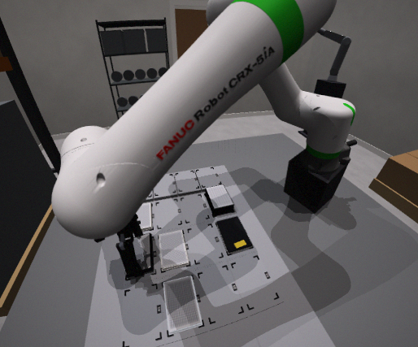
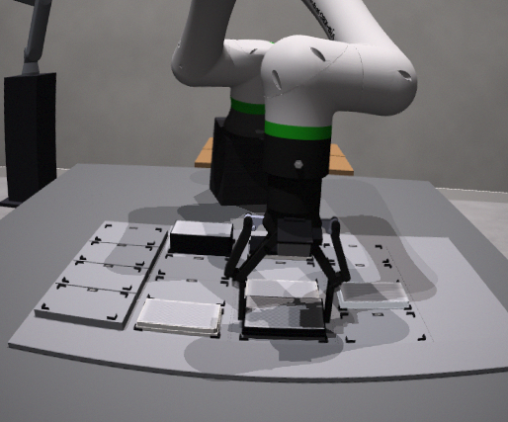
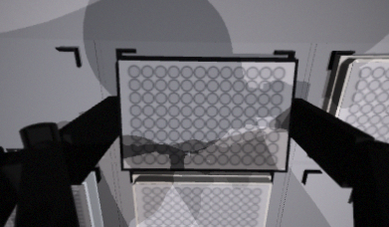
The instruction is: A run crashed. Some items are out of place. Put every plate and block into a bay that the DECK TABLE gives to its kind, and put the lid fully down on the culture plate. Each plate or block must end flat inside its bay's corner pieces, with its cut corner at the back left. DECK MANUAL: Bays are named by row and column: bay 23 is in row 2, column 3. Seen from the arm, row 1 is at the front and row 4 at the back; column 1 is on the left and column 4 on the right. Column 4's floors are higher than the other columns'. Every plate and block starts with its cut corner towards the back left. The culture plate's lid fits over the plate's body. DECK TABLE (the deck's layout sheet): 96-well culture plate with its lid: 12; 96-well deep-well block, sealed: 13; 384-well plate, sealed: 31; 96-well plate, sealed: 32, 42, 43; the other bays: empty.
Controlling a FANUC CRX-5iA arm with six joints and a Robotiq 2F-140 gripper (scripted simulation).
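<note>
Right now the black-rimmed 96-well plate is 10 mm below my hand. Round my hand: 384-well plate (150 mm to the left, 120 mm behind, 20 mm below); then deep-well block (300 mm behind, 190 mm to the right, 10 mm below).
</note>
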